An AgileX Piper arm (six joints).
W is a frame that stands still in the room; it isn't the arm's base.
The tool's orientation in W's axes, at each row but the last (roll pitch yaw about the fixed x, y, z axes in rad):
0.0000 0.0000 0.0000
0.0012 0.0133 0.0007
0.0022 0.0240 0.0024
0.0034 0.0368 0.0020
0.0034 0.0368 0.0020
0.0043 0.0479 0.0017
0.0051 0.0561 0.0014
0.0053 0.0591 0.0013
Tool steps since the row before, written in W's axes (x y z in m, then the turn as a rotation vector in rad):
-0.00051 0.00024 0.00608 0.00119 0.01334 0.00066
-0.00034 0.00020 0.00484 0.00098 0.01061 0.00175
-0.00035 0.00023 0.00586 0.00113 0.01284 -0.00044
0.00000 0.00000 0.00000 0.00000 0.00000 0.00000
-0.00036 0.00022 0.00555 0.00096 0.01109 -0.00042
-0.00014 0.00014 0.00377 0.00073 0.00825 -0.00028
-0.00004 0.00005 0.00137 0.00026 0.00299 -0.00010
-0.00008 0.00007 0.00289 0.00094 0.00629 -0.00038
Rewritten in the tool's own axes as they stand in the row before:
-0.00051 0.00024 0.00608 0.00119 0.01334 0.00066
-0.00040 0.00021 0.00483 0.00096 0.01061 0.00175
-0.00049 0.00024 0.00585 0.00117 0.01284 -0.00044
0.00000 0.00000 0.00000 0.00000 0.00000 0.00000
-0.00056 0.00024 0.00553 0.00100 0.01109 -0.00042
-0.00032 0.00016 0.00376 0.00076 0.00825 -0.00028
-0.00012 0.00006 0.00137 0.00027 0.00299 -0.00010
-0.00025 0.00009 0.00288 0.00097 0.00629 -0.00036

